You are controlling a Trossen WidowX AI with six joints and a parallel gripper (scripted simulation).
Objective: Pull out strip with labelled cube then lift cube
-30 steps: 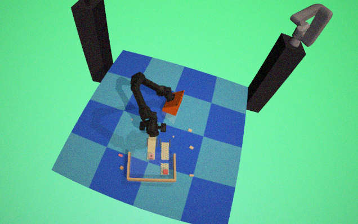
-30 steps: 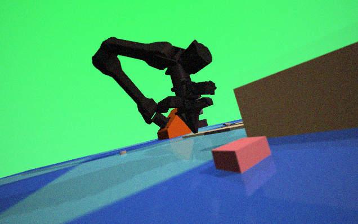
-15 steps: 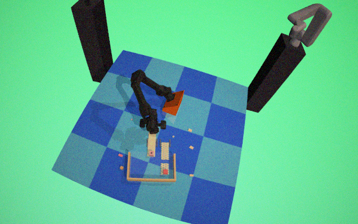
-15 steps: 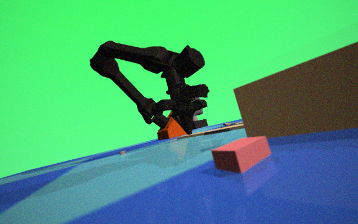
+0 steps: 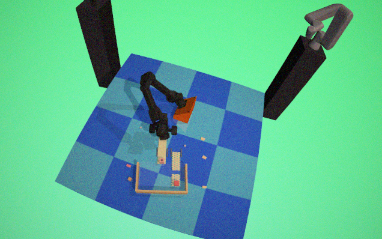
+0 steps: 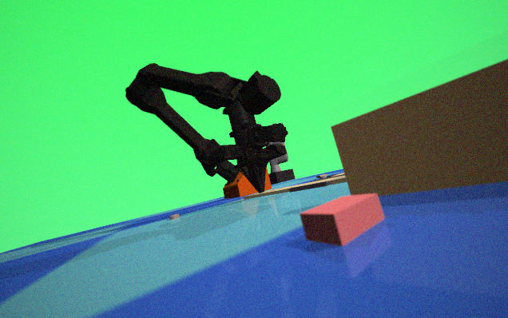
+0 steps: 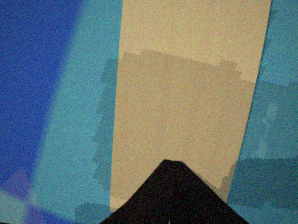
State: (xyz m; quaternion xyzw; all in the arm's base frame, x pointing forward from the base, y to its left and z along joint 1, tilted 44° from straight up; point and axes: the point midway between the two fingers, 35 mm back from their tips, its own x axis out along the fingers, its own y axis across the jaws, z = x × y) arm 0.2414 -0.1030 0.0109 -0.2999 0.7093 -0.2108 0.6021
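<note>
Now: gripper tip 190 mm short of the pink cube labelled m, 40 mm to the right of it and 20 mm below it. Round my gripper tip: pink block 280 mm ahead, 170 mm to the right.
</note>
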